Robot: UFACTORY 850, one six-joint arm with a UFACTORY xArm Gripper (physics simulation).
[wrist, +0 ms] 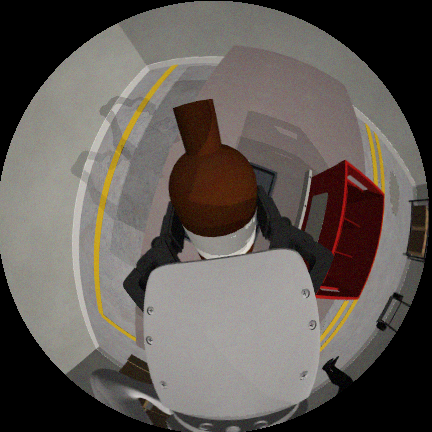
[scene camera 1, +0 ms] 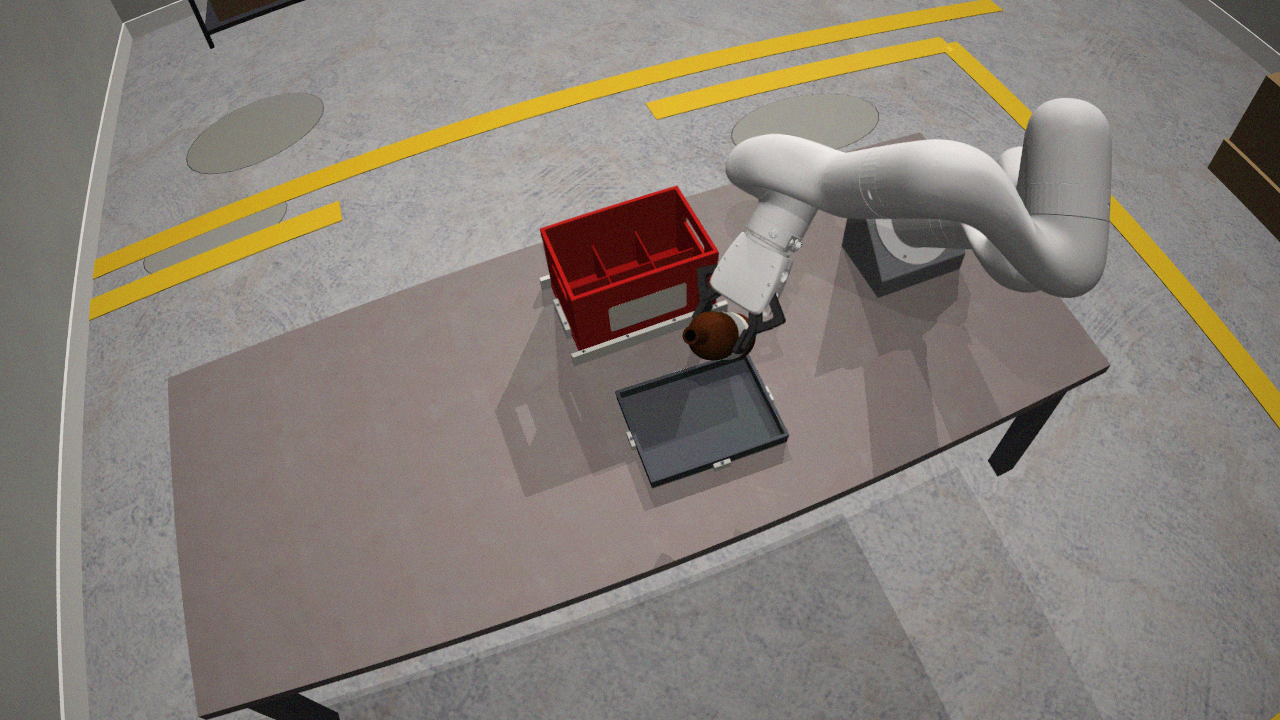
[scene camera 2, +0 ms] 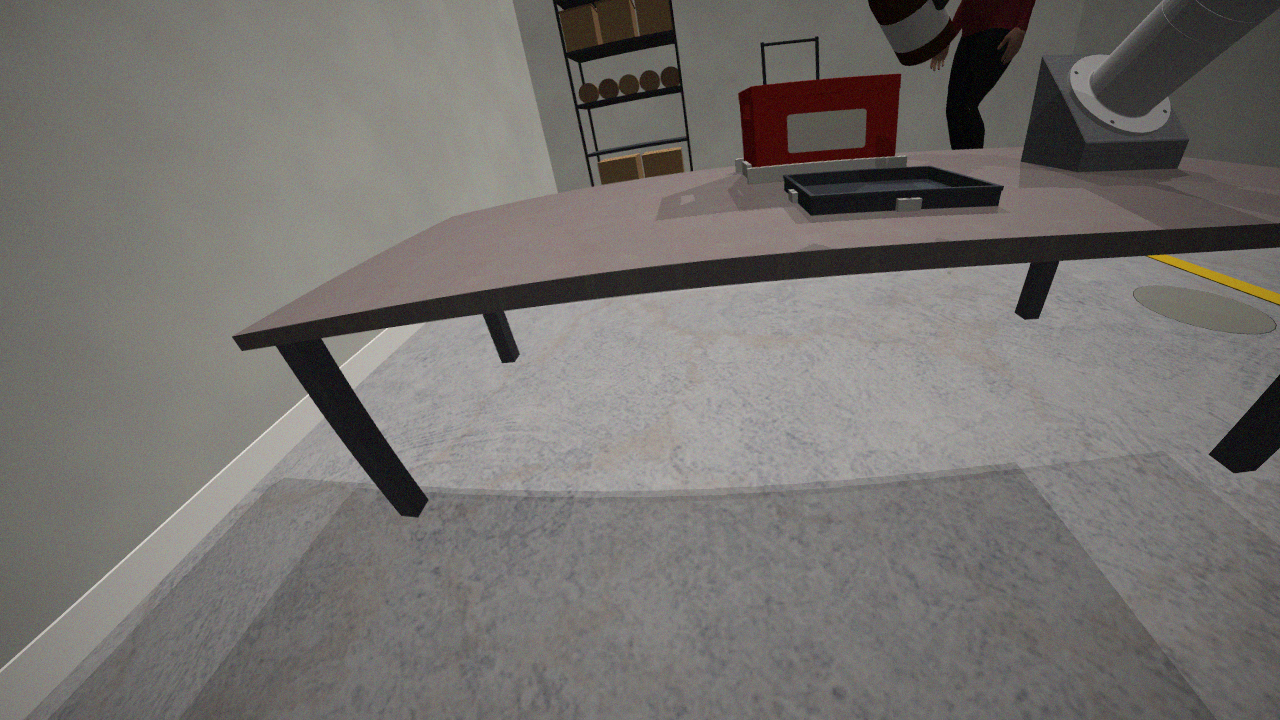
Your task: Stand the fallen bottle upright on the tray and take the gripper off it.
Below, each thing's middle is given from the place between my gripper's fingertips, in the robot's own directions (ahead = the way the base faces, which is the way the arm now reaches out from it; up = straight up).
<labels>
I see my gripper right at the brown bottle [scene camera 1: 711, 335]. From my hand the other things lie so: pale rail [scene camera 2: 775, 173] (22 cm below, 21 cm to the right, 1 cm ahead).
</labels>
